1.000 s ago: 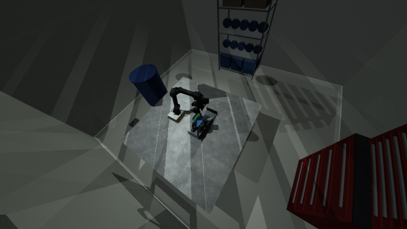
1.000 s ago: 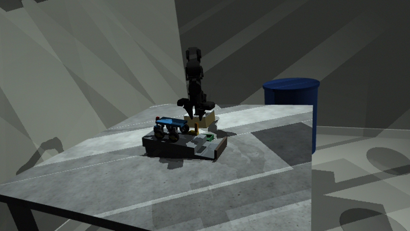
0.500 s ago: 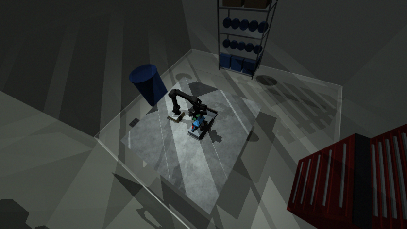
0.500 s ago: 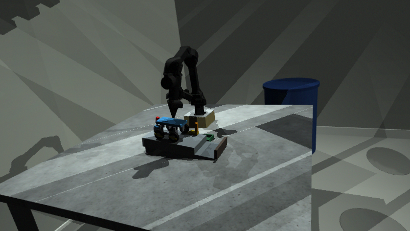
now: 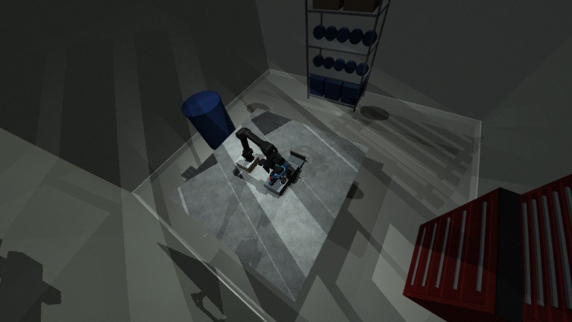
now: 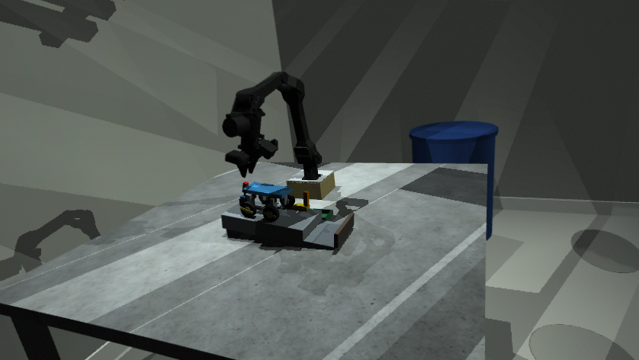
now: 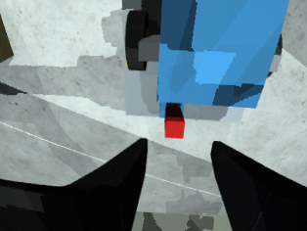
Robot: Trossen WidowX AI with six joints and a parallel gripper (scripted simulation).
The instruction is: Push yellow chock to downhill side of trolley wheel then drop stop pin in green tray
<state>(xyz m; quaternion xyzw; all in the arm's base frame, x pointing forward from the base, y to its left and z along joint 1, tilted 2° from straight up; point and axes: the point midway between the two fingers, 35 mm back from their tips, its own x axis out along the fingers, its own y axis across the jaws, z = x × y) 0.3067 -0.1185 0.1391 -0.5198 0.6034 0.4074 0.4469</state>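
The red-headed stop pin lies 2 cm to the right of my gripper tip and 6 cm below it. From my gripper tip the other things lie so: trolley 3 cm ahead, 7 cm to the left, 8 cm below; green tray 8 cm behind, 19 cm to the left, 20 cm below; yellow chock 2 cm behind, 17 cm to the left, 11 cm below.
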